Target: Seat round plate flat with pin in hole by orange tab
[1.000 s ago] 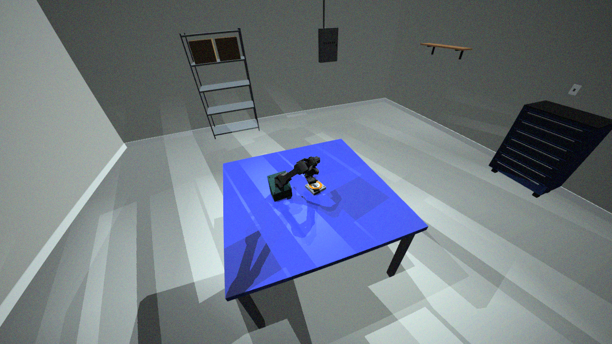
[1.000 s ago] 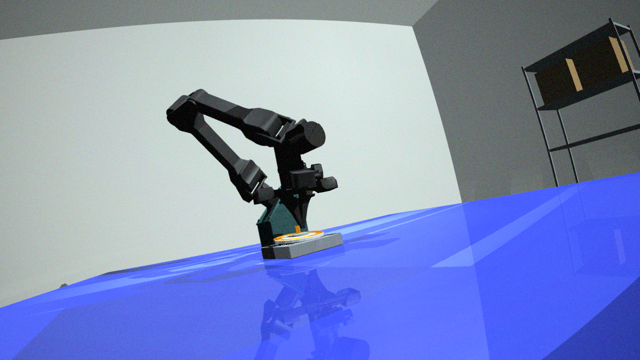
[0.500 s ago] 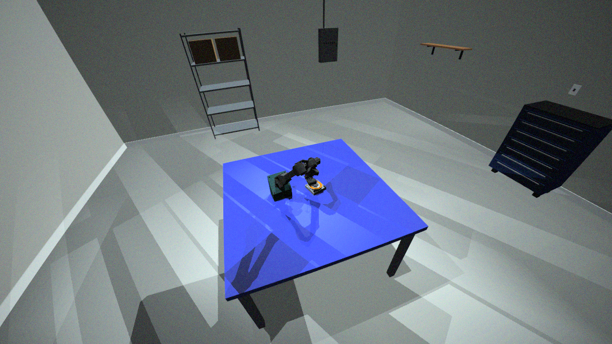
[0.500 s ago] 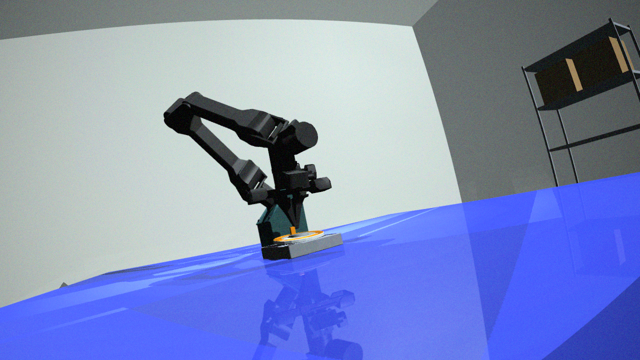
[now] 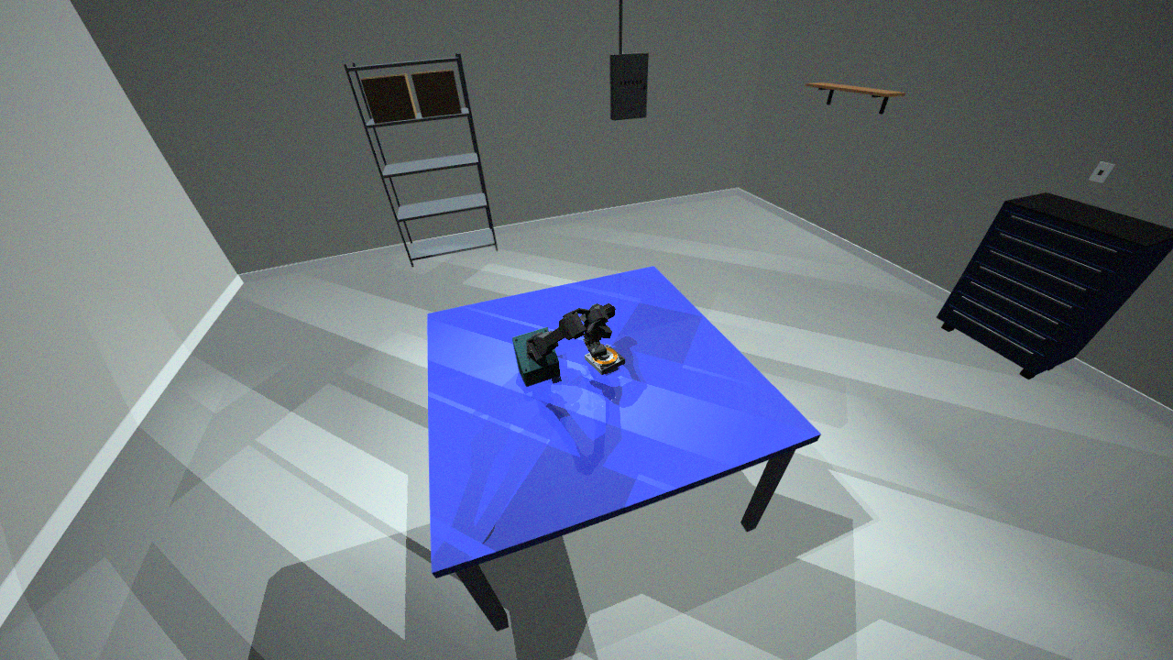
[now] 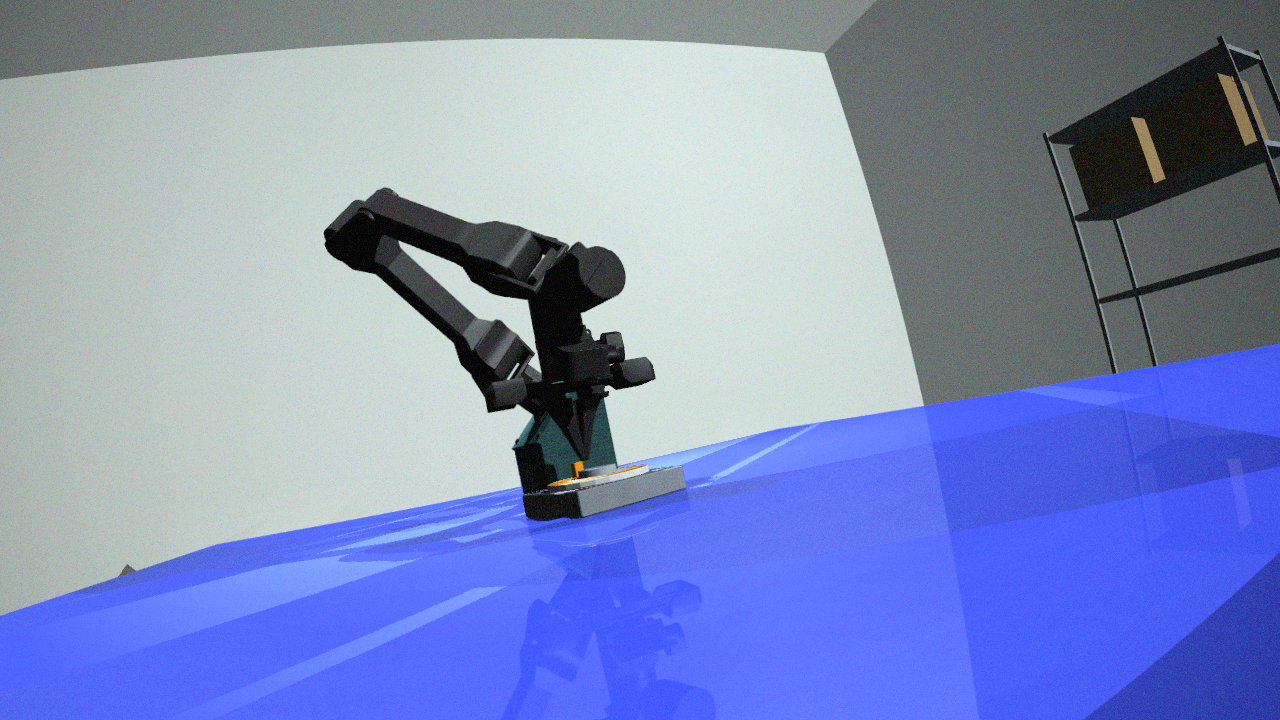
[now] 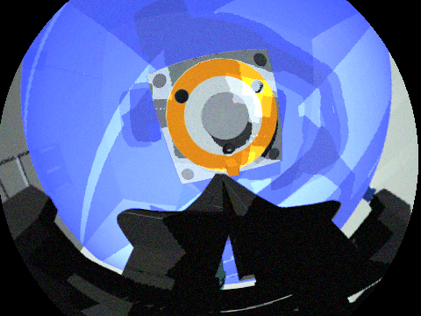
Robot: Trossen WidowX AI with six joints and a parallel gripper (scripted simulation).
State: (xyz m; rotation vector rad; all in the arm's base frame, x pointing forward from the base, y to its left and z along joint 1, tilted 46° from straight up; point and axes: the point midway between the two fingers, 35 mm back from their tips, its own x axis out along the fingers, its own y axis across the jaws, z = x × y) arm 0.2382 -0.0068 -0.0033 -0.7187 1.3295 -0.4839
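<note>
The round plate is 30 mm ahead of my gripper tip and 10 mm below it. Also, from my gripper tip: grey square base 50 mm ahead, 20 mm below.
</note>
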